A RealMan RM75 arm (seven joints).
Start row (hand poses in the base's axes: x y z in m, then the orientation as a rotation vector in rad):
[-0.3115, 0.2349, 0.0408, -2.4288, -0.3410, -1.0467]
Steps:
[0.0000, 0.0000, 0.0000, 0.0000, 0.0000, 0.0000]
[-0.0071, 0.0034, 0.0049, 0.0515, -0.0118, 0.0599]
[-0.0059, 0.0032, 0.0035, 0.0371, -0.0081, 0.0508]
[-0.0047, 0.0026, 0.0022, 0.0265, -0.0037, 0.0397]
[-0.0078, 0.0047, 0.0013, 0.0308, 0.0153, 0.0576]
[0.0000, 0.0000, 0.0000, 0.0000, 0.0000, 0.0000]
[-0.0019, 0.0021, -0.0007, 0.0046, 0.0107, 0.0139]
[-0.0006, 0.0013, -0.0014, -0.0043, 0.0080, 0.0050]
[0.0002, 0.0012, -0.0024, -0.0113, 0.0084, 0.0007]
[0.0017, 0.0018, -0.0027, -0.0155, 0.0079, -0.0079]
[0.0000, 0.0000, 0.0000, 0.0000, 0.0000, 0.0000]
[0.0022, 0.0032, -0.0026, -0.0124, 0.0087, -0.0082]
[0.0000, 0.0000, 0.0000, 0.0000, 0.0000, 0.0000]
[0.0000, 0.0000, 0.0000, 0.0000, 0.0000, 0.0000]
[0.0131, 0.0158, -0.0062, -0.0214, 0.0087, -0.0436]
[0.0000, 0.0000, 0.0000, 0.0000, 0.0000, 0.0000]
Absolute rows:
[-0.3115, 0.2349, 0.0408, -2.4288, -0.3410, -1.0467]
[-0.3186, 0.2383, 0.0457, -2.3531, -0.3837, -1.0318]
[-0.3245, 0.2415, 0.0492, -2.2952, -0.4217, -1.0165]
[-0.3292, 0.2441, 0.0514, -2.2530, -0.4509, -1.0012]
[-0.3370, 0.2488, 0.0527, -2.2063, -0.4877, -0.9548]
[-0.3370, 0.2488, 0.0527, -2.2063, -0.4877, -0.9548]
[-0.3389, 0.2509, 0.0520, -2.2001, -0.4948, -0.9355]
[-0.3395, 0.2522, 0.0506, -2.2047, -0.4988, -0.9235]
[-0.3393, 0.2534, 0.0482, -2.2175, -0.5020, -0.9128]
[-0.3376, 0.2552, 0.0455, -2.2377, -0.4986, -0.9068]
[-0.3376, 0.2552, 0.0455, -2.2377, -0.4986, -0.9068]
[-0.3354, 0.2584, 0.0429, -2.2555, -0.4927, -0.9001]
[-0.3354, 0.2584, 0.0429, -2.2555, -0.4927, -0.9001]
[-0.3354, 0.2584, 0.0429, -2.2555, -0.4927, -0.9001]
[-0.3223, 0.2742, 0.0367, -2.2966, -0.4528, -0.9105]
[-0.3223, 0.2742, 0.0367, -2.2966, -0.4528, -0.9105]

